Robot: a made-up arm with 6 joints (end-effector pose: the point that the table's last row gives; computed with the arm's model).
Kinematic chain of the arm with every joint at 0, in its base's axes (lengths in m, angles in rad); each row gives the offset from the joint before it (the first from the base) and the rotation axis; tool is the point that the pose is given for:
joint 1: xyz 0 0 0.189 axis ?
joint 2: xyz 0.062 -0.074 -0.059 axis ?
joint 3: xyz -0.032 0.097 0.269 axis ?
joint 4: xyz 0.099 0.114 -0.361 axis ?
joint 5: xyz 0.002 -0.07 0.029 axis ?
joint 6: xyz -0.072 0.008 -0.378 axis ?
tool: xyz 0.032 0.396 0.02
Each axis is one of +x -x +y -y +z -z.
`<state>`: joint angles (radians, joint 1 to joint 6).
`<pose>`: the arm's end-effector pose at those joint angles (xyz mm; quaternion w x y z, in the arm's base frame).
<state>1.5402 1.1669 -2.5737 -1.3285 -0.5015 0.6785</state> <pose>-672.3 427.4 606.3 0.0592 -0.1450 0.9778 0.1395</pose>
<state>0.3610 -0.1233 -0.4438 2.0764 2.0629 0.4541</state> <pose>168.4 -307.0 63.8 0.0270 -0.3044 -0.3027 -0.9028</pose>
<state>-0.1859 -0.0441 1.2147 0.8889 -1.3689 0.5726</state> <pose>-29.3 573.7 -61.0 0.9603 0.1060 -0.1073 -0.2346</pose>
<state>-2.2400 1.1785 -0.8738 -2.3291 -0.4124 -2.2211</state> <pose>293.6 -618.3 107.1 0.1096 -0.9221 -0.3050 0.2113</pose>
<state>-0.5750 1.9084 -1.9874 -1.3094 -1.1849 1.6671</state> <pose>639.3 390.8 215.3 0.6615 0.7244 0.0008 -0.1943</pose>
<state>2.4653 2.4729 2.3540 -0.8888 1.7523 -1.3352</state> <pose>-178.0 -391.9 -553.6 0.0615 0.4466 -0.1230 0.8841</pose>
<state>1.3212 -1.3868 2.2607 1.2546 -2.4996 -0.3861</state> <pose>126.1 -124.0 84.9 0.9625 -0.0162 0.2623 0.0679</pose>
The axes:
joint 1: +z
joint 2: -x
joint 3: +y
joint 4: +x
joint 5: +y
joint 6: +z

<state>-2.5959 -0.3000 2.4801 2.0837 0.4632 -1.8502</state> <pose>525.7 -216.8 712.8 0.5025 -0.6514 -0.3955 -0.4082</pose>
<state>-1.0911 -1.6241 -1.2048 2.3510 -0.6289 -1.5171</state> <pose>-412.9 -863.5 404.9 0.1668 -0.8459 0.2268 -0.4531</pose>
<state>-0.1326 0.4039 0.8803 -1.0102 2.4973 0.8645</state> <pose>14.7 629.4 -201.9 0.0282 0.1041 0.8327 -0.5430</pose>
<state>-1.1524 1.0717 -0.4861 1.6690 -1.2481 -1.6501</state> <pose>297.1 -684.6 160.8 0.1465 0.5013 -0.4720 -0.7103</pose>
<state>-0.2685 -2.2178 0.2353 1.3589 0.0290 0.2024</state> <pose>-174.6 -547.4 502.9 0.2137 -0.9663 0.1253 -0.0700</pose>
